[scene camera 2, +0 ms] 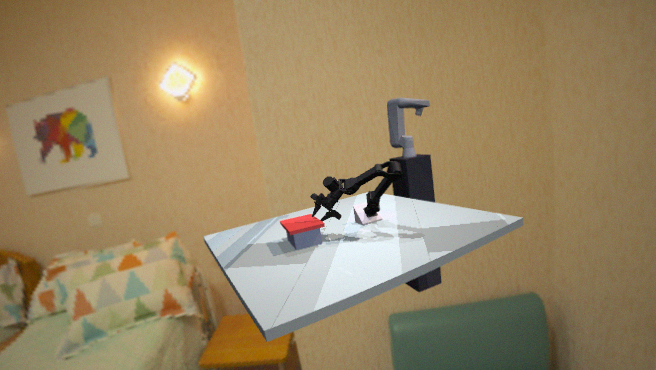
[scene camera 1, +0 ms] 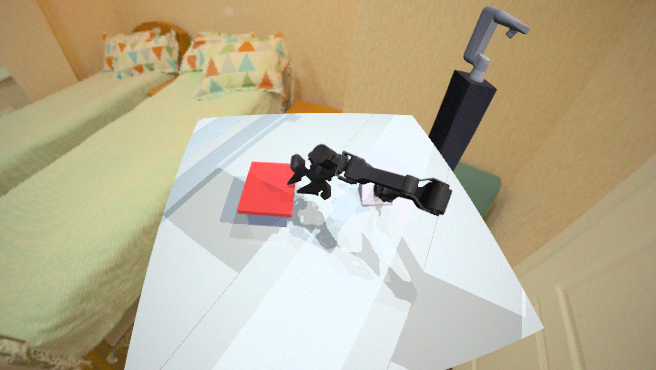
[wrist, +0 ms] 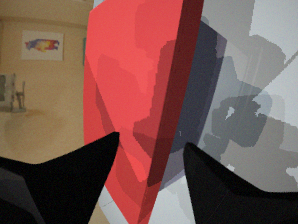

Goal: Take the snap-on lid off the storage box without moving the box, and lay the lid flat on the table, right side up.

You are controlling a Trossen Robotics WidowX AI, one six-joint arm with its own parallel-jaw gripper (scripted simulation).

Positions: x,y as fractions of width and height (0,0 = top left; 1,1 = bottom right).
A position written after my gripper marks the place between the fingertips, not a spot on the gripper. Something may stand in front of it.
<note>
In view: my gripper (scene camera 1: 0.45,0.51), a red lid (scene camera 1: 0.40,0.52) and a storage box (wrist: 0.71,0.21).
The red lid is seen too in the wrist view (wrist: 0.46,0.30). My gripper is seen too in the wrist view (wrist: 0.51,0.64).
</note>
